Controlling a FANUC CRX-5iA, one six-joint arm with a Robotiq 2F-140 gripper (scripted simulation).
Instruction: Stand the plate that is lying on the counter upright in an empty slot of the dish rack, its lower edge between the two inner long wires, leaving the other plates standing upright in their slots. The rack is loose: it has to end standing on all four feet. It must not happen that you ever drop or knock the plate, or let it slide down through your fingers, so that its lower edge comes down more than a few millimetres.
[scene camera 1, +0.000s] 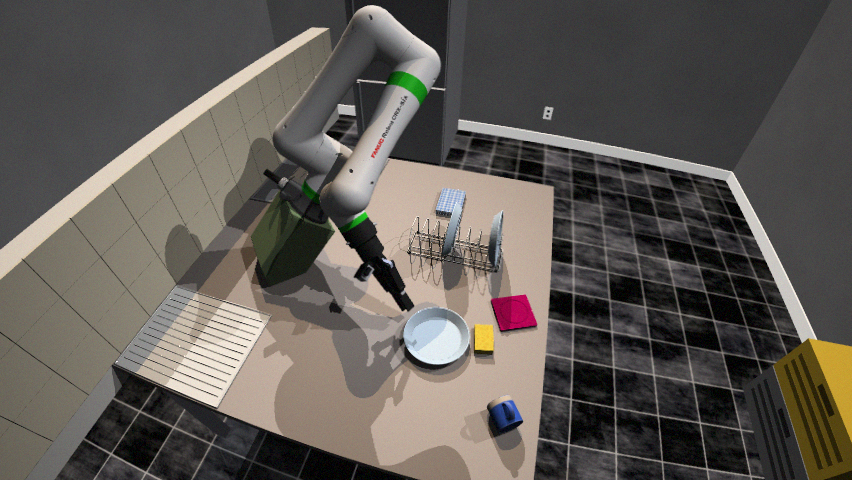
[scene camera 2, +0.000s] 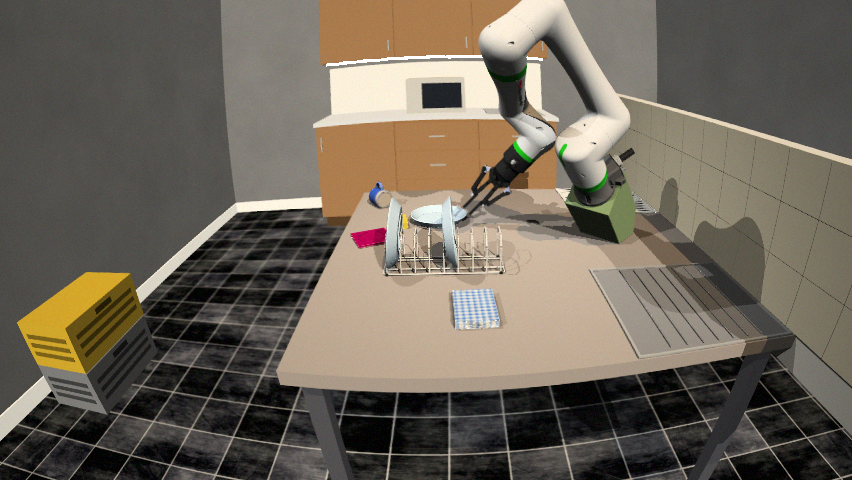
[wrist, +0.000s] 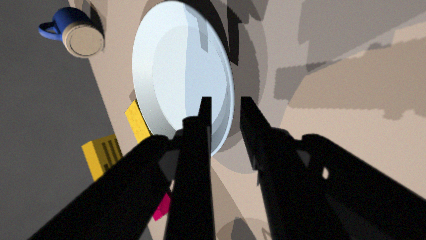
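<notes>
Scene camera 2 shows me my gripper, and the wrist view shows it too. A blue mug is there for me to see as well, along with my gripper.
</notes>
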